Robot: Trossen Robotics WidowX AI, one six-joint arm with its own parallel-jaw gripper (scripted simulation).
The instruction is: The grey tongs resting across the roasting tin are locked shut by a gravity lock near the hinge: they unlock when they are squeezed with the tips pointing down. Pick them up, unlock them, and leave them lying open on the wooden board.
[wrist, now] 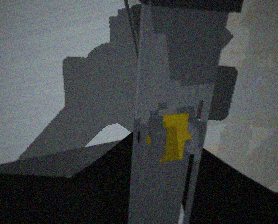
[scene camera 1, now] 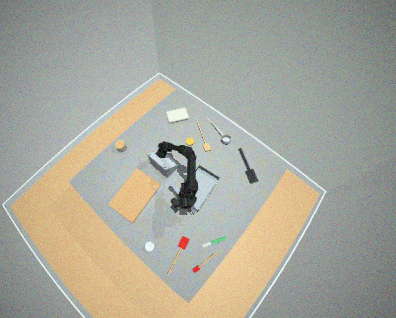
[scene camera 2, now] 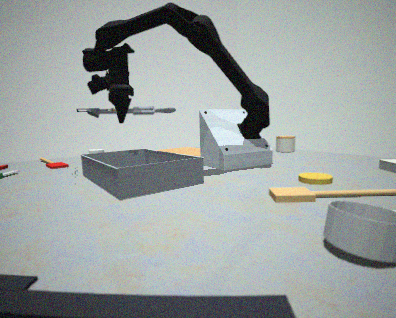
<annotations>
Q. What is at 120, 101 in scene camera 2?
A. My gripper.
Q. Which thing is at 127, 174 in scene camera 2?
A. A grey roasting tin.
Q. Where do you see a grey roasting tin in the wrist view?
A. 75, 75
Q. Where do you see a wooden board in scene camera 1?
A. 131, 199
</annotations>
